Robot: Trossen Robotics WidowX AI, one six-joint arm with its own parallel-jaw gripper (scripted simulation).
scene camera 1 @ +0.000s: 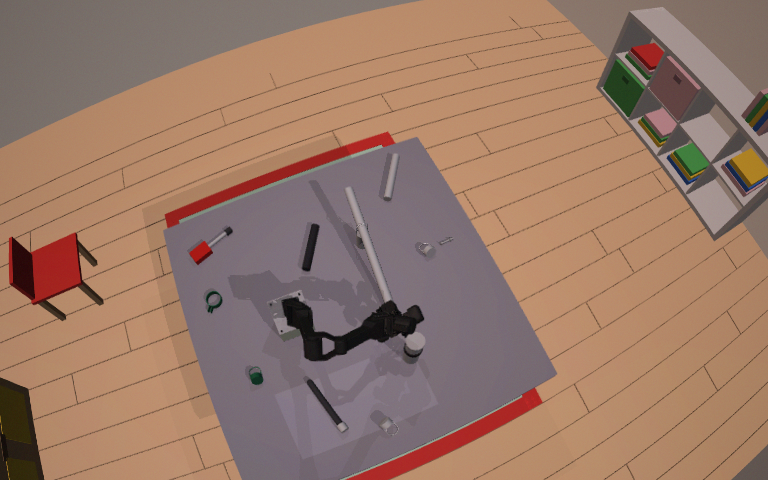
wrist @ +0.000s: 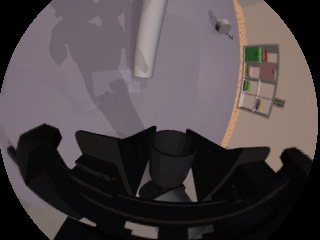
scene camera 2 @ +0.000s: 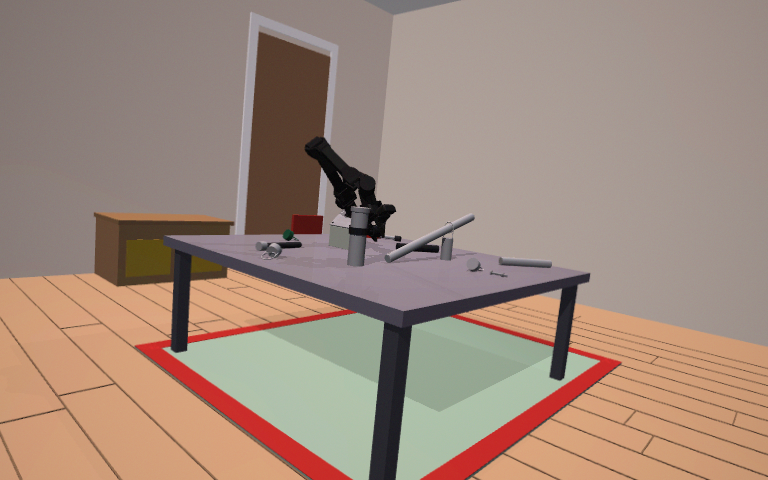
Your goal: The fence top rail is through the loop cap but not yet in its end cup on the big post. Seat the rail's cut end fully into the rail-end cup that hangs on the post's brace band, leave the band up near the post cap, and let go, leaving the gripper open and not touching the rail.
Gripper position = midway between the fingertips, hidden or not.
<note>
In view: the gripper (wrist: 171,130) and a grey top rail (scene camera 1: 358,217).
The grey top rail is seen too in scene camera 2 (scene camera 2: 446,229).
</note>
